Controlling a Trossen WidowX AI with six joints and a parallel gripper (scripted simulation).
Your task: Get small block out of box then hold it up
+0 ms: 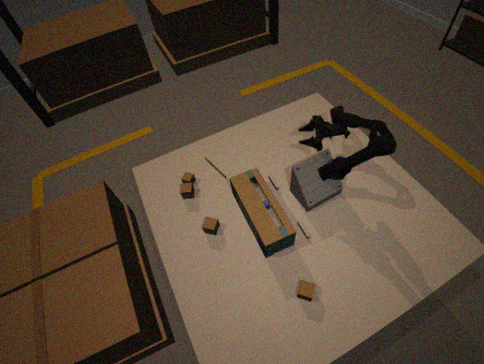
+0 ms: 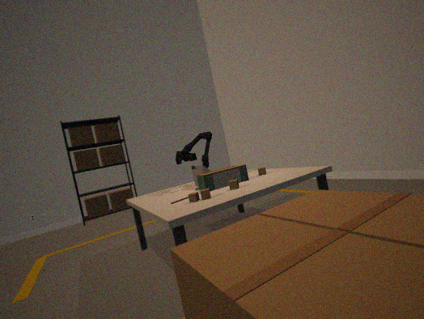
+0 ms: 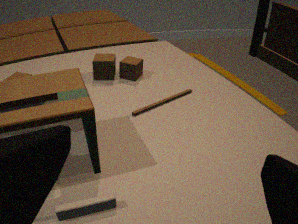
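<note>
My gripper tip is now 27 cm short of the long box, 14 cm to the right of it and 19 cm above it. Round my gripper tip: purple block 29 cm ahead, 14 cm to the left, 16 cm below; thin wooden stick 35 cm ahead, 26 cm to the right, 24 cm below.
</note>
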